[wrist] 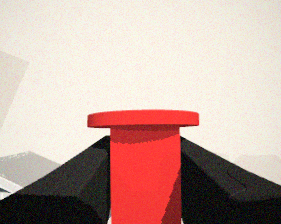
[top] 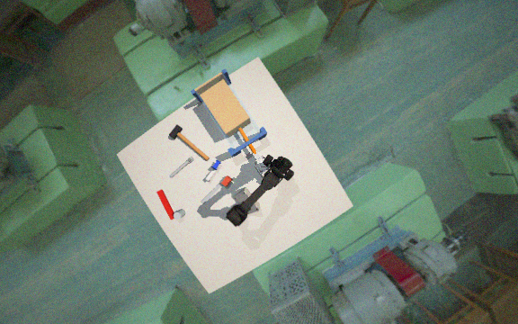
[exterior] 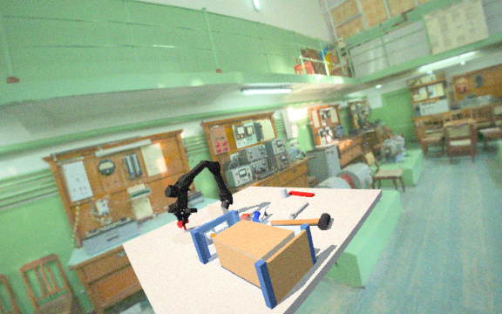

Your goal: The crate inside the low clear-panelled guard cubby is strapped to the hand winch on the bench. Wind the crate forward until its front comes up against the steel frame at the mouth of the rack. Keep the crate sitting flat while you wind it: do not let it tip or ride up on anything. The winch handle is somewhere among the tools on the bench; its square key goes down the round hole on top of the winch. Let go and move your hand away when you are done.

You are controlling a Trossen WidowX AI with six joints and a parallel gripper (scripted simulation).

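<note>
Right now my gripper tip is 210 mm short of the blue steel frame, 90 mm to the right of it and 30 mm above it. Also, from my gripper tip: blue knob 360 mm to the left, 230 mm ahead, 90 mm below; red knob 20 mm to the left, 10 mm behind; winch 100 mm below, 90 mm to the left, 40 mm ahead.
</note>
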